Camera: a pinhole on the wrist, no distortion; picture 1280 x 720 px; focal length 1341.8 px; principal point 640.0 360.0 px. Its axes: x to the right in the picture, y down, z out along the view. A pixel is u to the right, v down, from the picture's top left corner.
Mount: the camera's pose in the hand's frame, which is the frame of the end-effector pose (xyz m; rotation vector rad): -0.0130 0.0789 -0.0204 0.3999 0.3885 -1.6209
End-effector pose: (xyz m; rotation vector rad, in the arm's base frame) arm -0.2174 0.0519 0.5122 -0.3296 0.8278 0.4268
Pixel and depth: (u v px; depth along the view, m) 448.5 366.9 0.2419
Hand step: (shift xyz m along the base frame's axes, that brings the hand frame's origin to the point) 0.1260 0.0831 0.1451
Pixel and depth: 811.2 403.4 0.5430
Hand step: 0.3767 -0.0261 0.3091
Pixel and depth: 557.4 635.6 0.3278
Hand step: 0.2351 0.0766 0.1473
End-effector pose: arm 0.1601 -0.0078 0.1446 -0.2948 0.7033 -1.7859
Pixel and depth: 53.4 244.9 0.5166
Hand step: 0.3307 -0.1260 0.4154
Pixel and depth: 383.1 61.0 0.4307
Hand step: 0.2124 -0.0100 0.3591
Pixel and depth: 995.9 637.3 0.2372
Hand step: 0.0022 -0.0546 0.1763
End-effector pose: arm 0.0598 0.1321 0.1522 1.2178 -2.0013 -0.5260
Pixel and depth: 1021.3 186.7 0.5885
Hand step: -0.0813 -0.0659 -0.5427
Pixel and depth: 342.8 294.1 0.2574
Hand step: -0.1723 0.0225 -0.1582
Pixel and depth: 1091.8 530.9 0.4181
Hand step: -0.0706 -0.1383 -0.3400
